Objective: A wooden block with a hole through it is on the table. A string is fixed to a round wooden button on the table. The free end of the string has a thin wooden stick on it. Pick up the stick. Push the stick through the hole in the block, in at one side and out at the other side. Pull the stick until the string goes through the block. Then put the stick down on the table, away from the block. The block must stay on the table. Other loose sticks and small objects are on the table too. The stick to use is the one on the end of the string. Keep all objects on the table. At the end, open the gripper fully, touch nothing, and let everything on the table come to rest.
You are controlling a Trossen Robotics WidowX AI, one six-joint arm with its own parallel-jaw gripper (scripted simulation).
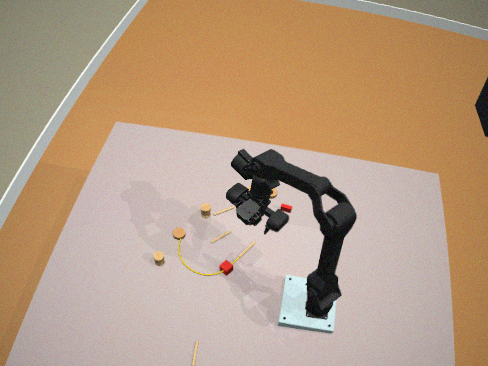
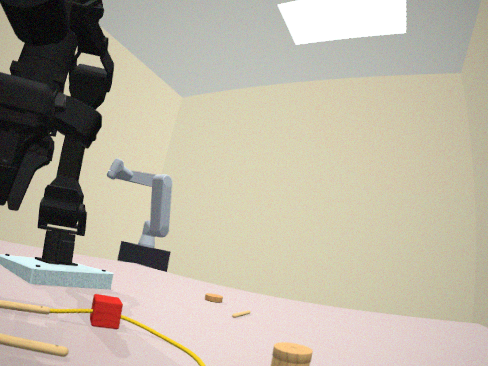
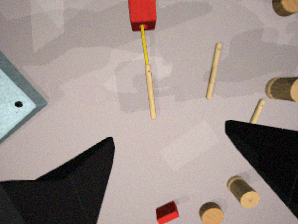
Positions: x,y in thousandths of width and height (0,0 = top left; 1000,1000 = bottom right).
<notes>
My gripper (image 1: 519,616) is open, holding nothing. Further things: a red block (image 2: 218,857).
My gripper also shows in image 3 (image 3: 569,600).
</notes>
